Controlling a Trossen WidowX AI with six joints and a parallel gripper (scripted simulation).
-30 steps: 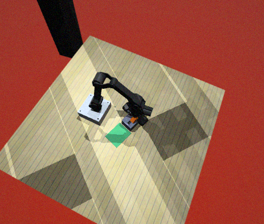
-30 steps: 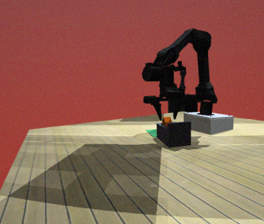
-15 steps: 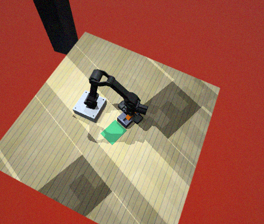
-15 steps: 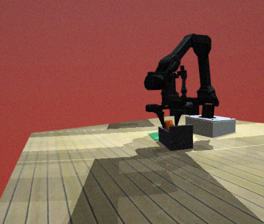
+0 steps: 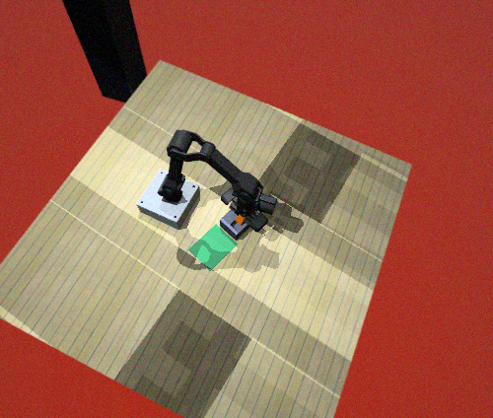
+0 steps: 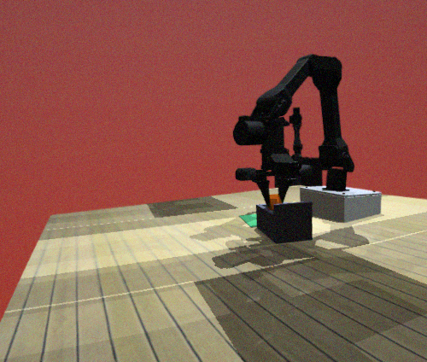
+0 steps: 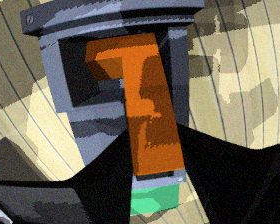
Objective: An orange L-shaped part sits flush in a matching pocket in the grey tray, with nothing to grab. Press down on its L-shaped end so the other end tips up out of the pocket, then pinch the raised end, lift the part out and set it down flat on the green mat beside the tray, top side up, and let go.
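The tray is 1 cm behind my gripper tip, 2 cm to the left of it and 8 cm below it. From my gripper tip the other things lie so: orange L-shaped part 4 cm to the left, 3 cm below; then green mat 8 cm behind, 12 cm to the right, 8 cm below.
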